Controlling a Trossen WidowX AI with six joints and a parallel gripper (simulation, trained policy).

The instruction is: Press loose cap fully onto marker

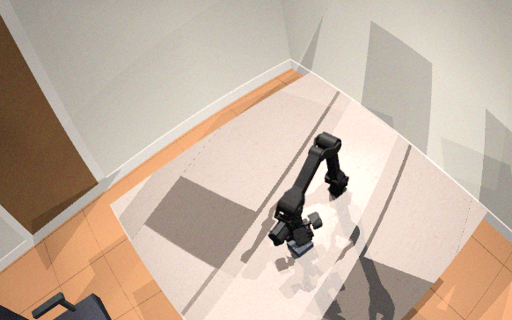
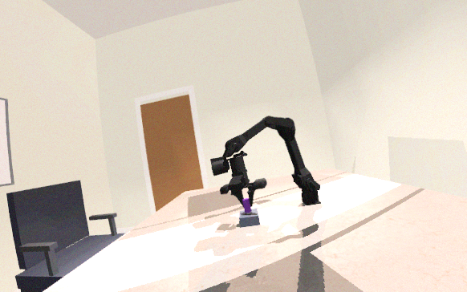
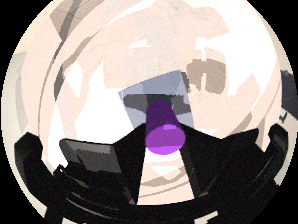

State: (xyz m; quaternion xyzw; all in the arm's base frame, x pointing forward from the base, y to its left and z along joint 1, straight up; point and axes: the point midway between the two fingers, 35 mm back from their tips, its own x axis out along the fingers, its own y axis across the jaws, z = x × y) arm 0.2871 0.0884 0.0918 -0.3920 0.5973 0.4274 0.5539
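Now: the purple cap 1 cm to the left of my gripper tip and 1 cm above it. The rest, counted from my gripper tip: grey holder block 1 cm to the left, 4 cm below.
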